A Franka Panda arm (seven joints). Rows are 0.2 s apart.
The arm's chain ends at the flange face. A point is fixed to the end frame.
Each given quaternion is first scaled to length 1.
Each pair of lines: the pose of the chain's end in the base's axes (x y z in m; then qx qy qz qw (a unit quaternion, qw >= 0)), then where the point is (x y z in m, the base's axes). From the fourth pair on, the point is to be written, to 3 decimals.
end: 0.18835 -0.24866 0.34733 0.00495 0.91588 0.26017 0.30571
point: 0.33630 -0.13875 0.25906
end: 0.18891 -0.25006 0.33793 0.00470 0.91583 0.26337 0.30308
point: 0.33603 -0.13908 0.24961
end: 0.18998 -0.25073 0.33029 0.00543 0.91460 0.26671 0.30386
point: 0.33723 -0.13908 0.24304
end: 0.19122 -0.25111 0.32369 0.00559 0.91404 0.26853 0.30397
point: 0.338 -0.139 0.237
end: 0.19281 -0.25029 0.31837 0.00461 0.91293 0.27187 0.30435
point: 0.340 -0.137 0.233
